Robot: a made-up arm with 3 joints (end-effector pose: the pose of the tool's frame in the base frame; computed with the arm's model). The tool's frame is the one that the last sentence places. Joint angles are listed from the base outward.
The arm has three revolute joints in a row. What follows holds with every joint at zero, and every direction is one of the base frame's. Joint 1 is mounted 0.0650 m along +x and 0.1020 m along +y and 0.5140 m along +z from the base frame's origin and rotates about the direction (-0.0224, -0.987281, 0.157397). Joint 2 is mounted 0.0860 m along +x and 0.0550 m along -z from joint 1 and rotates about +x. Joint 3 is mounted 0.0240 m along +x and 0.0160 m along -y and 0.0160 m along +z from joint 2 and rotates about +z. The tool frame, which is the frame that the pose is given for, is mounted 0.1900 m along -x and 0.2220 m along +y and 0.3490 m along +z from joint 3; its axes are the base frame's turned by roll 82.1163, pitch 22.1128 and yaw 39.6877 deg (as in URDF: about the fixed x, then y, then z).
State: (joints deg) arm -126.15 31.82 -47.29
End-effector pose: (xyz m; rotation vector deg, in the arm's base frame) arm 0.3030 0.0217 0.1689 48.60 71.10 -148.51
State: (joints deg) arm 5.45 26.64 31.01
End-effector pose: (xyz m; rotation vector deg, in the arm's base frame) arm -0.1287 0.0045 0.8027 75.47 51.19 61.88
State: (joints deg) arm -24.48 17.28 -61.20
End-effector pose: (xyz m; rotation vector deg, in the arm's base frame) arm 0.4194 0.2170 0.7637 93.62 21.65 -57.88
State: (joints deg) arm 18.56 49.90 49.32
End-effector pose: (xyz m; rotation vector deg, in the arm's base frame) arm -0.1465 -0.1962 0.6210 66.66 38.47 102.07
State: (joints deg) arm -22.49 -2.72 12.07
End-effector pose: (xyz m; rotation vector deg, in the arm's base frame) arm 0.0771 0.2812 0.8391 71.08 69.61 10.33
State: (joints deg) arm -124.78 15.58 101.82
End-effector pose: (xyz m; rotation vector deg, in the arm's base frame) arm 0.2341 -0.2750 0.5234 -124.69 -84.18 -31.01
